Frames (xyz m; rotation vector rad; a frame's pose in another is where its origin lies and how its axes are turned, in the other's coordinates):
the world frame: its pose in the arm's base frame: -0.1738 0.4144 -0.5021 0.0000 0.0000 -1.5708
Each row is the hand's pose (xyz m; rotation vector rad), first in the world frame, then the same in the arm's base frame.
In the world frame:
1: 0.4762 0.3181 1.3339 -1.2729 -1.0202 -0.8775
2: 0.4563 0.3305 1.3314 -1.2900 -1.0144 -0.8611
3: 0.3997 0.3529 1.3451 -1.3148 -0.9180 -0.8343
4: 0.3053 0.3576 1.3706 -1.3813 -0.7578 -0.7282
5: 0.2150 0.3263 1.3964 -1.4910 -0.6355 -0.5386
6: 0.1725 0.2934 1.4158 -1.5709 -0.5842 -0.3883
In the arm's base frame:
1: 0.1443 -0.0618 0.8318 -2.0022 0.2206 -1.9821
2: 0.1567 -0.0419 0.8293 -2.0065 0.2400 -1.9617
3: 0.1791 0.0147 0.8430 -1.9381 0.3444 -1.9596
4: 0.1838 0.1091 0.8685 -1.8284 0.5329 -1.8796
5: 0.1525 0.1994 0.8943 -1.7650 0.7101 -1.6824
6: 0.1196 0.2419 0.9137 -1.7473 0.8000 -1.5152

